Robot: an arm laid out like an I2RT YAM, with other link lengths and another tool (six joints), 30 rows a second.
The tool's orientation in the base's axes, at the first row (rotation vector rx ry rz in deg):
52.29, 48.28, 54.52
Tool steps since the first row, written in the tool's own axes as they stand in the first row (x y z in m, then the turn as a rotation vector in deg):
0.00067, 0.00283, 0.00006, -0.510, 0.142, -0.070
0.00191, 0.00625, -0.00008, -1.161, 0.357, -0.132
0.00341, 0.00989, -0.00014, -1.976, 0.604, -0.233
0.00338, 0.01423, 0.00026, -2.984, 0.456, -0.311
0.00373, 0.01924, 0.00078, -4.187, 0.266, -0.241
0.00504, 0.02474, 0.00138, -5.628, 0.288, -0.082
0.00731, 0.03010, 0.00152, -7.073, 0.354, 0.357
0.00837, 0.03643, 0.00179, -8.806, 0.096, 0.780
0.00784, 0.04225, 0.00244, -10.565, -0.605, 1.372
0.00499, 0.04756, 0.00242, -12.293, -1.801, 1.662
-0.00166, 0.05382, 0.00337, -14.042, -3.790, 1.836
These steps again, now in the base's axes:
-0.00055, 0.00143, 0.00247, -0.280, -0.410, 0.198
-0.00126, 0.00362, 0.00529, -0.623, -0.929, 0.491
-0.00188, 0.00609, 0.00830, -1.066, -1.581, 0.829
-0.00282, 0.00723, 0.01240, -1.439, -2.532, 0.853
-0.00371, 0.00889, 0.01708, -1.735, -3.713, 0.930
-0.00436, 0.01156, 0.02206, -2.095, -5.074, 1.278
-0.00504, 0.01519, 0.02656, -2.221, -6.497, 1.770
-0.00630, 0.01796, 0.03222, -2.364, -8.277, 2.016
-0.00763, 0.01902, 0.03785, -2.235, -10.255, 1.928
-0.01020, 0.01797, 0.04320, -2.217, -12.272, 1.270
-0.01350, 0.01344, 0.05048, -2.075, -14.512, -0.147

